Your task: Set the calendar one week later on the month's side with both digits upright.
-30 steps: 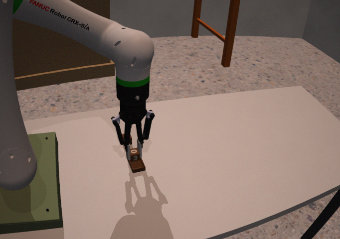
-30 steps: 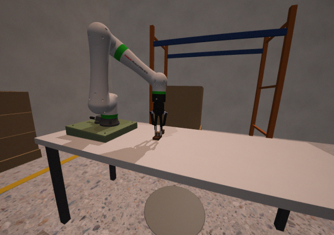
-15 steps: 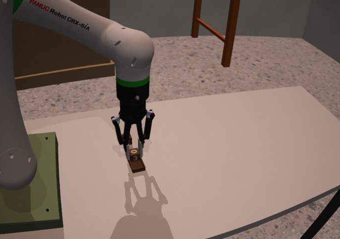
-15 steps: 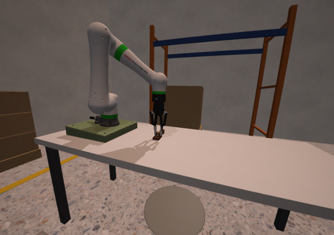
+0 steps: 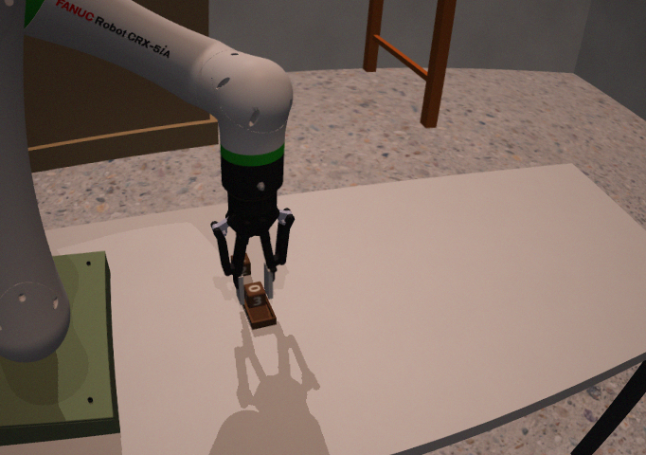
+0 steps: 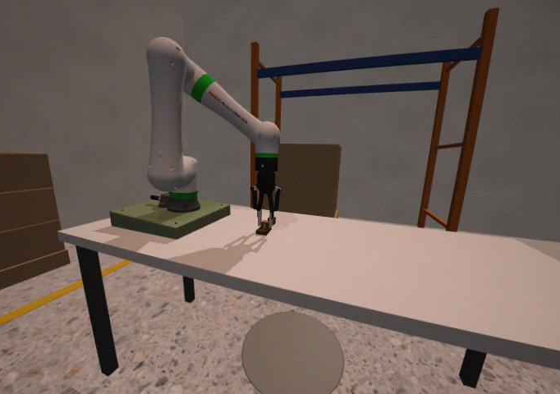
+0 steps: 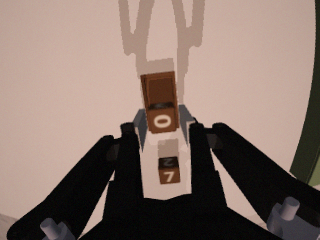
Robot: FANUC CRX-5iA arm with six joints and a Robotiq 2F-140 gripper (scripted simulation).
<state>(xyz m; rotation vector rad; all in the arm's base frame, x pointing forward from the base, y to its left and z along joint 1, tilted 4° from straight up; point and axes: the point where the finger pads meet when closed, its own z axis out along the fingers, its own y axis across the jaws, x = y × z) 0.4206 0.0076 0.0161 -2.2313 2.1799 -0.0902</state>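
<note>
Now: hand 20 mm to the left of the brown tray and 40 mm above it.
</note>
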